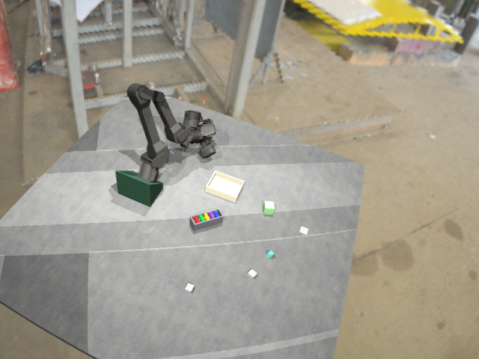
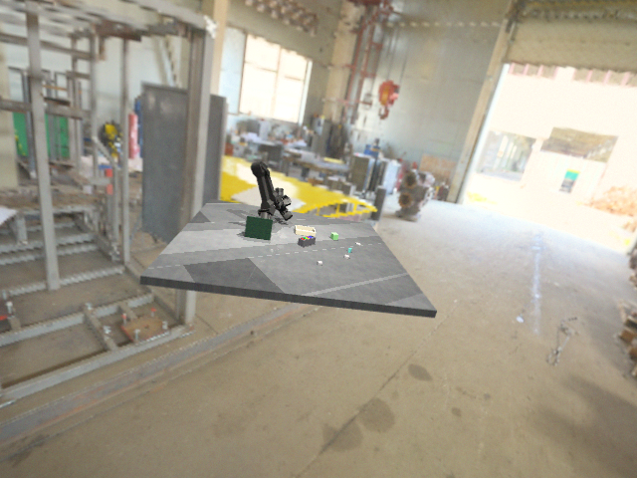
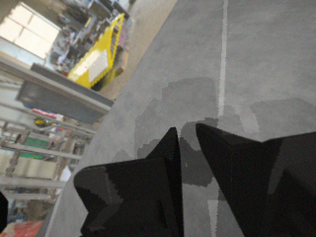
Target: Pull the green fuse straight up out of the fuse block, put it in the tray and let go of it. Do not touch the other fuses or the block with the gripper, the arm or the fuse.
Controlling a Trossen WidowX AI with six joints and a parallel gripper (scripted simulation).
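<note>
Now: gripper tip 420 mm to the left of the green fuse, 140 mm short of it and 40 mm above it. Round my gripper tip: teal cube 440 mm to the right, 430 mm ahead, 50 mm below; green cube 350 mm ahead, 240 mm to the right, 50 mm below; tray 210 mm to the right, 160 mm ahead, 60 mm below.
</note>
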